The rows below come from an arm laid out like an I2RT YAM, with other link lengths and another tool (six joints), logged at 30 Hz.
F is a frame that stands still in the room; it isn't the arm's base.
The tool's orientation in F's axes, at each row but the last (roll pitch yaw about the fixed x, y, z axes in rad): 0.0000 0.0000 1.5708; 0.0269 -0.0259 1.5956; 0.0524 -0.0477 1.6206; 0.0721 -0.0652 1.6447; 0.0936 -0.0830 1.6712; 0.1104 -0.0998 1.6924; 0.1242 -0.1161 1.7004
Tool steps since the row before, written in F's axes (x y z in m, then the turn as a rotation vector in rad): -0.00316 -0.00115 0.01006 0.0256 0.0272 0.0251; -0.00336 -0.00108 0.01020 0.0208 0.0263 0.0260; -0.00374 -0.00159 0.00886 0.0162 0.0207 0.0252; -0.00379 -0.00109 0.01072 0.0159 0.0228 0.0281; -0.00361 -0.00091 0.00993 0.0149 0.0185 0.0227; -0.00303 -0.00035 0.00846 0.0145 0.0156 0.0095; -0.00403 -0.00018 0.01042 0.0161 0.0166 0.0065
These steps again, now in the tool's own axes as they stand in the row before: -0.00115 0.00316 0.01006 0.0272 -0.0256 0.0251; -0.00073 0.00366 0.01013 0.0264 -0.0208 0.0259; -0.00098 0.00428 0.00870 0.0210 -0.0159 0.0251; -0.00011 0.00462 0.01044 0.0233 -0.0156 0.0278; 0.00028 0.00460 0.00955 0.0187 -0.0146 0.0227; 0.00086 0.00396 0.00803 0.0146 -0.0153 0.0098; 0.00155 0.00527 0.00973 0.0150 -0.0174 0.0070
